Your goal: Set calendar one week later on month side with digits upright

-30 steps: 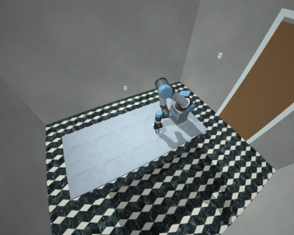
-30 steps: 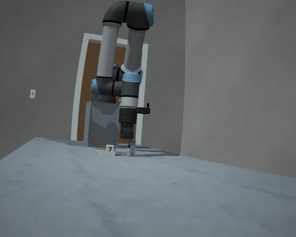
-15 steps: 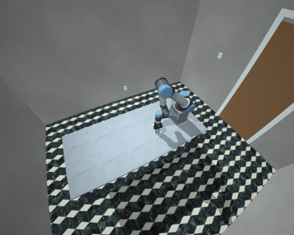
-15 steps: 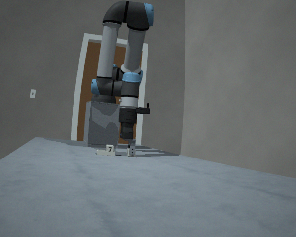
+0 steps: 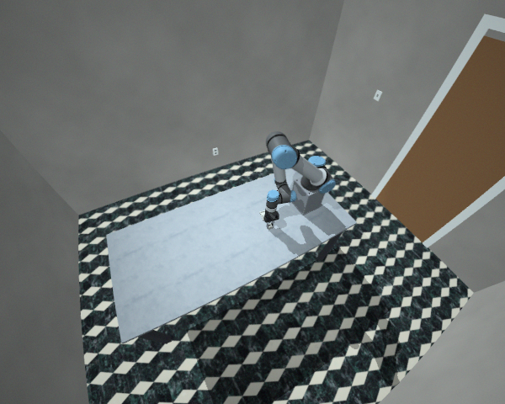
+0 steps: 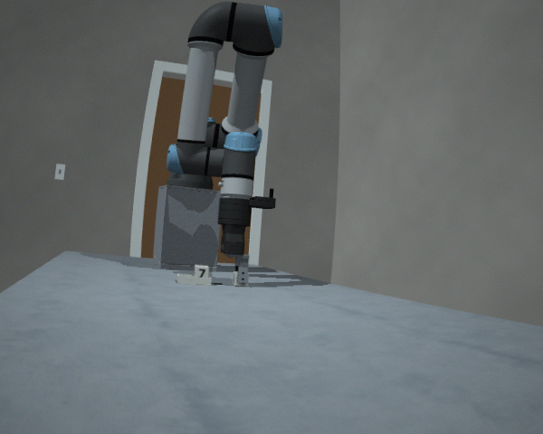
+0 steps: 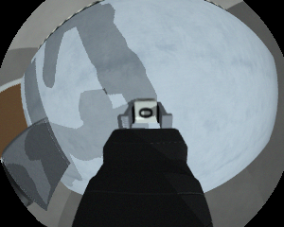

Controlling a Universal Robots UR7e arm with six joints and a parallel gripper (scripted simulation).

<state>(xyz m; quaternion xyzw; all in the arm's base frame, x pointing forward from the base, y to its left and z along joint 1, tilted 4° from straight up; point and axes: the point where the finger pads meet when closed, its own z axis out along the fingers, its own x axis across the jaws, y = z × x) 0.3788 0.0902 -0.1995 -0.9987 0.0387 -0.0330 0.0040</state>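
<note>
Right now the white calendar tray is 10 mm behind my hand, 110 mm to the right of it and 20 mm below it.
</note>
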